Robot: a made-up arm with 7 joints. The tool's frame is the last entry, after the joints.
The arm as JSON. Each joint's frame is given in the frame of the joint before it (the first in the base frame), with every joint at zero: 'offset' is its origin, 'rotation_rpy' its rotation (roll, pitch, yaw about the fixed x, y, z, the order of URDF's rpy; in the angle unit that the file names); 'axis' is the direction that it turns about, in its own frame. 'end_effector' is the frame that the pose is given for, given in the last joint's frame.
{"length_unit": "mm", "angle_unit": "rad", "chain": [
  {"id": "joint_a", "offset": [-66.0, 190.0, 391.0], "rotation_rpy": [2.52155, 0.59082, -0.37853], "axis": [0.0, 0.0, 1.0]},
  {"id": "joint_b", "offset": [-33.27, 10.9, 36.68], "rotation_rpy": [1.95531, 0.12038, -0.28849], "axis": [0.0, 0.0, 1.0]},
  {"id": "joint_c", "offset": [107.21, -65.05, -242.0], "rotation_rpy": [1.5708, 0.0, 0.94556], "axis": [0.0, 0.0, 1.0]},
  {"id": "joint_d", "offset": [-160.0, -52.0, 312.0], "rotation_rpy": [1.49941, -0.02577, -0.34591], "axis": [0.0, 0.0, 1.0]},
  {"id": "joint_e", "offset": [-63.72, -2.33, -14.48], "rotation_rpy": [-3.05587, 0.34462, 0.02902], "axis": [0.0, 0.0, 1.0]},
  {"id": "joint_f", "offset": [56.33, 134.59, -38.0], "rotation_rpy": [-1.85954, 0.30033, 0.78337], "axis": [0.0, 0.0, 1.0]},
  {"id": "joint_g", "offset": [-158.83, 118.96, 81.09], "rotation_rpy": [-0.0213, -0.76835, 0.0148], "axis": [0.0, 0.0, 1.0]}
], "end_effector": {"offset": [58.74, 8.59, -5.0], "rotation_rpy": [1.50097, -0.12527, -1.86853]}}
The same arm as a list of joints. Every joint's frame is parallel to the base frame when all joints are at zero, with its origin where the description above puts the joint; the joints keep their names.
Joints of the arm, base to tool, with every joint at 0 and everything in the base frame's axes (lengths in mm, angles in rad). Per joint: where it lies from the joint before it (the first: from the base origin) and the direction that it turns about. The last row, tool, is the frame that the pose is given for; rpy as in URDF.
joint_a: axis -0.635994 -0.372397 -0.675894 origin -66 190 391
joint_b: axis 0 1 0 origin -49 -13 -1
joint_c: axis 1 0 0 origin 125 -242 -10
joint_d: axis 0.071304 -0.937748 0.339918 origin 312 -52 160
joint_e: axis 0 1 0 origin -5 35 55
joint_f: axis -0.639694 -0.271998 0.718894 origin -133 -38 -60
joint_g: axis 0 0 1 origin 100 -84 170
tool: origin -50 -32 -5 rpy 1.501 -0.1253 1.6971

